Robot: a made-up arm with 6 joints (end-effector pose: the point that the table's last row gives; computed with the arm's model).
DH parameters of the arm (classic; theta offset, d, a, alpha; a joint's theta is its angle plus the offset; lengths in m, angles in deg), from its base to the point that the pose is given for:
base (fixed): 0 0 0 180
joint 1: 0 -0.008 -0.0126 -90
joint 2: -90 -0.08 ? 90
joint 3: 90 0.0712 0.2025 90
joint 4: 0 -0.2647 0.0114 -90
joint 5: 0 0.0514 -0.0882 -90
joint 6: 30.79 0 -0.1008 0
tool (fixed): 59.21 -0.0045 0 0
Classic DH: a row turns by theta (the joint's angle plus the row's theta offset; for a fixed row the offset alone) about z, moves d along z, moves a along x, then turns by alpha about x.
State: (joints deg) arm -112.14 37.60 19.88 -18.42 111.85 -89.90
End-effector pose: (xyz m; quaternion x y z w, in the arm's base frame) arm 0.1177 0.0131 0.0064 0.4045 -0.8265 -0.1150 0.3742
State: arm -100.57 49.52 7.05 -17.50 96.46 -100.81
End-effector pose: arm 0.1164 0.0226 -0.0311 0.4864 -0.6716 -0.2280 0.5103
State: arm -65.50 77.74 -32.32 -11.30 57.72 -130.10
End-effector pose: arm 0.1993 0.0233 -0.0466 0.6864 -0.1220 -0.4508 0.5575
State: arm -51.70 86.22 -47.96 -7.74 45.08 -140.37
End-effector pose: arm 0.2627 0.0075 -0.0353 0.7148 0.0621 -0.4490 0.5325
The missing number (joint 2, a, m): 0.2046
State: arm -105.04 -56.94 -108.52 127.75 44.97 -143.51
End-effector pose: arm 0.1803 -0.4541 -0.2035 0.8418 0.4458 0.2464 0.1787
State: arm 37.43 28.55 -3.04 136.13 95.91 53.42
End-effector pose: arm 0.0154 -0.0211 -0.0190 0.3617 0.5160 -0.5857 0.5098
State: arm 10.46 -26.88 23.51 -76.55 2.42 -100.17
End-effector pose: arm -0.1142 0.0803 0.1589 -0.2243 0.1832 -0.2298 0.9291
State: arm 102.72 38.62 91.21 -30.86 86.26 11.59
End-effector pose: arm 0.2238 0.1386 -0.0507 0.5378 -0.8400 0.0645 0.0317
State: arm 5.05 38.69 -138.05 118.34 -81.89 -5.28
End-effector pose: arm 0.3541 -0.1518 -0.4809 -0.7046 -0.4408 0.5502 0.0811
